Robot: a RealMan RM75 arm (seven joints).
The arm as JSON. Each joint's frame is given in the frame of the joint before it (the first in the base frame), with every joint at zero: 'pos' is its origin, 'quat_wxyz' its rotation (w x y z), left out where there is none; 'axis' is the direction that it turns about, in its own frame. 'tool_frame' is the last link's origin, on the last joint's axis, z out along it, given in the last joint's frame.
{
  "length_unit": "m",
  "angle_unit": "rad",
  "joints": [
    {
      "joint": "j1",
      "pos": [
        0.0,
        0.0,
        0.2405
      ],
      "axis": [
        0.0,
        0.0,
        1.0
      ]
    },
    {
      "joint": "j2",
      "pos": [
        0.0,
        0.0,
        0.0
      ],
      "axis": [
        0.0,
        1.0,
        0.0
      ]
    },
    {
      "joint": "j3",
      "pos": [
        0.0,
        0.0,
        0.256
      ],
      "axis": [
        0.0,
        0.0,
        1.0
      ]
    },
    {
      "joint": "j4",
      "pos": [
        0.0,
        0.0,
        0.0
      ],
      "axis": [
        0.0,
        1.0,
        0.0
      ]
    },
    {
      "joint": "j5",
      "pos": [
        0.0,
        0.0,
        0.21
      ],
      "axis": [
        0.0,
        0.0,
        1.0
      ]
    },
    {
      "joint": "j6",
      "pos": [
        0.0,
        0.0,
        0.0
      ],
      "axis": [
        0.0,
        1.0,
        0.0
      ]
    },
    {
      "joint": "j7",
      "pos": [
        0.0,
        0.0,
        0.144
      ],
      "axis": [
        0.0,
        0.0,
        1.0
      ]
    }
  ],
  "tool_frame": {
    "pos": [
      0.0,
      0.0,
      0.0
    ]
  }
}
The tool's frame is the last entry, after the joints.
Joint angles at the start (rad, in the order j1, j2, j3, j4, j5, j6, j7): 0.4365 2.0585 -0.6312 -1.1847 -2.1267 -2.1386 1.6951
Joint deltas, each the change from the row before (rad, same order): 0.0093 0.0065 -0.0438 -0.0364 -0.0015 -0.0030 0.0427; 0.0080 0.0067 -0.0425 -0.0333 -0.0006 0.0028 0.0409; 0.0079 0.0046 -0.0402 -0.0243 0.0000 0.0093 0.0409; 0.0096 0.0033 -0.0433 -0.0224 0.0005 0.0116 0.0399; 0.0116 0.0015 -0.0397 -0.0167 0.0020 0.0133 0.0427; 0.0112 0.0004 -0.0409 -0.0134 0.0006 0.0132 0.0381; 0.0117 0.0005 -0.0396 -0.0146 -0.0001 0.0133 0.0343; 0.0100 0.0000 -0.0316 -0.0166 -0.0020 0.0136 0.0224; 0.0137 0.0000 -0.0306 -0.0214 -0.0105 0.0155 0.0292
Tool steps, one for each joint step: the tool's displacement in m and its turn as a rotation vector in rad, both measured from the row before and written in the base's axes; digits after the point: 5 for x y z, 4 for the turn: -0.00895 0.00212 -0.00323 -0.0322 -0.0311 0.0090; -0.00848 0.00221 -0.00366 -0.0250 -0.0294 0.0067; -0.00741 0.00268 -0.00391 -0.0199 -0.0261 -0.0003; -0.00796 0.00301 -0.00428 -0.0188 -0.0271 0.0032; -0.00783 0.00339 -0.00401 -0.0161 -0.0234 -0.0018; -0.00727 0.00287 -0.00437 -0.0168 -0.0243 0.0006; -0.00748 0.00271 -0.00423 -0.0133 -0.0243 0.0052; -0.00648 0.00264 -0.00287 -0.0029 -0.0223 0.0124; -0.00712 0.00356 -0.00241 0.0031 -0.0308 0.0094
